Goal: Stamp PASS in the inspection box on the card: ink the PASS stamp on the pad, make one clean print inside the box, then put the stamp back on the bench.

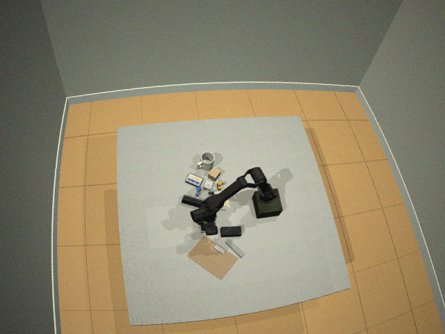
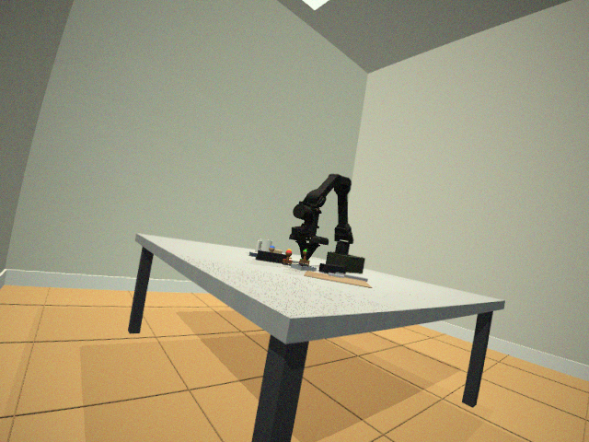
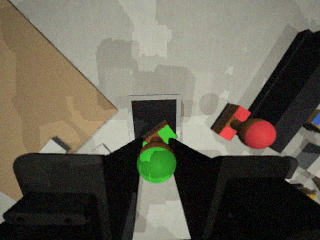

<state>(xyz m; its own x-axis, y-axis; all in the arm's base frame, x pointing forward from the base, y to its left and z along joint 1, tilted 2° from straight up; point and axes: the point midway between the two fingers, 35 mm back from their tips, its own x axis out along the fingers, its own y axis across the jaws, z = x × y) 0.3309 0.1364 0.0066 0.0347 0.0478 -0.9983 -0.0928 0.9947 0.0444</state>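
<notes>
My gripper tip is right at the green-knobbed stamp. Round my gripper tip: red-knobbed stamp: 90 mm to the right, 20 mm below, 20 mm ahead; ink pad: 40 mm below; black block: 130 mm behind, 40 mm to the left, 20 mm below.
</notes>
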